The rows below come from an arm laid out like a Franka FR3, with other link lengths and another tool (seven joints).
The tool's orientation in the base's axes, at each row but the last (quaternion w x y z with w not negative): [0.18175, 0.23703, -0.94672, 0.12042]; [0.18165, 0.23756, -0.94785, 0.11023]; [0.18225, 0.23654, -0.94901, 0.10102]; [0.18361, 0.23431, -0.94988, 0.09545]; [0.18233, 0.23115, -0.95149, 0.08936]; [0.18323, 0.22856, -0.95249, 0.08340]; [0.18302, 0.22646, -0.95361, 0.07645]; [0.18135, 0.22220, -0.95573, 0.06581]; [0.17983, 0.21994, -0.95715, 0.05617]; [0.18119, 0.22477, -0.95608, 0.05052]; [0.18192, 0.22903, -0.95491, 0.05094]
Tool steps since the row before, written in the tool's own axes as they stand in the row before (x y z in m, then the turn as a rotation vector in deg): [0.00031, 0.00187, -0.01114, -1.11, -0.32, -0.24]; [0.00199, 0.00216, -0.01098, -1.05, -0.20, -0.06]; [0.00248, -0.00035, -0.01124, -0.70, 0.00, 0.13]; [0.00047, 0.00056, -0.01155, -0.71, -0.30, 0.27]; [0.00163, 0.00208, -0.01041, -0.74, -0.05, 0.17]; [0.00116, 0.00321, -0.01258, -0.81, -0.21, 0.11]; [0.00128, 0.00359, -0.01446, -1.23, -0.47, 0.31]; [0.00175, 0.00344, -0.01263, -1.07, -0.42, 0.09]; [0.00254, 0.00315, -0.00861, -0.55, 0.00, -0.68]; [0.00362, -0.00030, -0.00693, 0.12, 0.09, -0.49]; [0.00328, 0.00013, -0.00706, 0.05, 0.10, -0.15]
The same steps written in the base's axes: [0.00202, 0.00498, 0.00994, 1.14, 0.25, -0.18]; [0.00051, 0.00429, 0.01051, 0.98, 0.28, -0.34]; [0.00148, 0.00180, 0.01128, 0.54, 0.25, -0.39]; [0.00286, 0.00338, 0.01069, 0.65, -0.04, -0.50]; [0.00085, 0.00381, 0.01001, 0.58, 0.21, -0.44]; [0.00145, 0.00541, 0.01177, 0.73, 0.12, -0.40]; [0.00183, 0.00597, 0.01359, 1.14, 0.01, -0.73]; [0.00100, 0.00498, 0.01219, 1.05, 0.04, -0.47]; [-0.00077, 0.00341, 0.00885, 0.68, 0.35, 0.43]; [-0.00064, -0.00052, 0.00778, 0.02, 0.12, 0.50]; [-0.00049, 0.00002, 0.00777, -0.04, 0.10, 0.16]
